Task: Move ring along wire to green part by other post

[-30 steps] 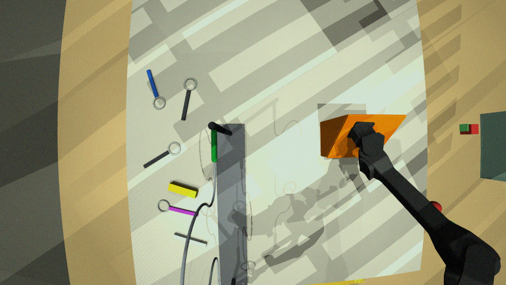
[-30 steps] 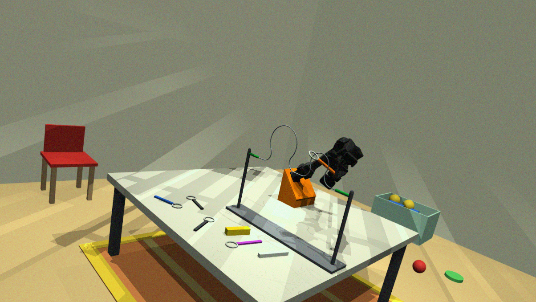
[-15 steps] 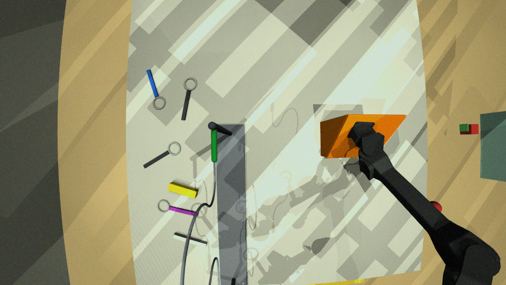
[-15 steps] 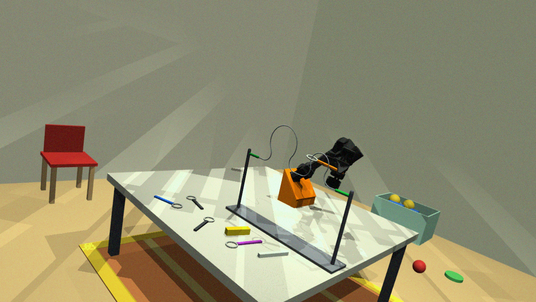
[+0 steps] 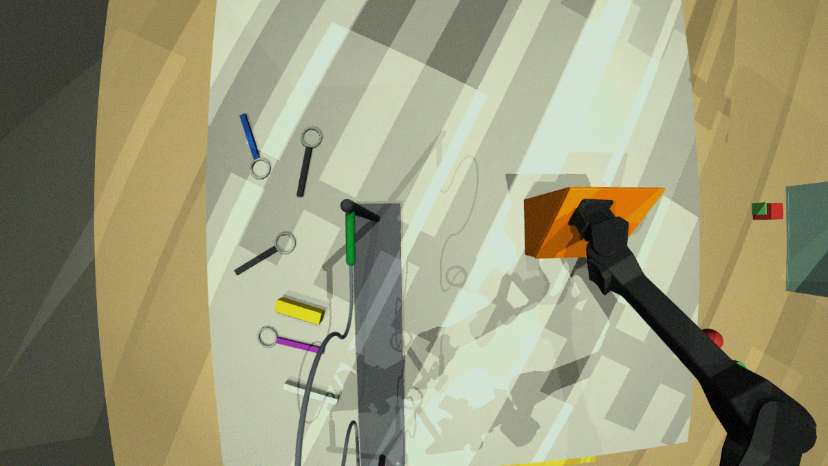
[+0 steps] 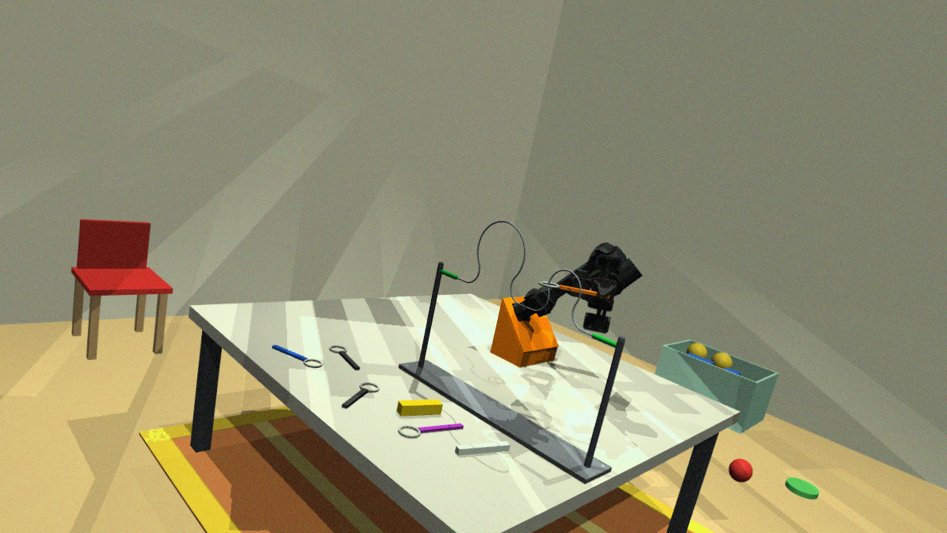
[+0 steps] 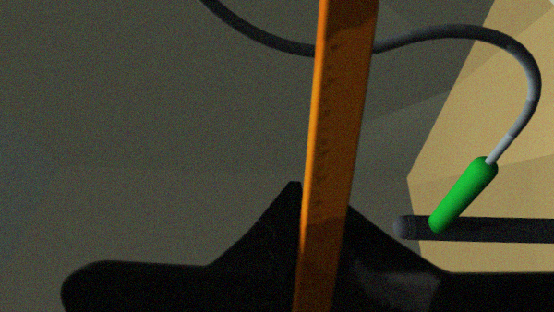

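Right now my gripper tip is 10 mm short of the ring with orange handle, 90 mm to the left of it and 10 mm above it. Round my gripper tip: ring with black handle: 210 mm ahead, 660 mm to the right, 390 mm below; ring with purple handle: 270 mm ahead, 200 mm to the right, 390 mm below; yellow block: 220 mm ahead, 280 mm to the right, 380 mm below.
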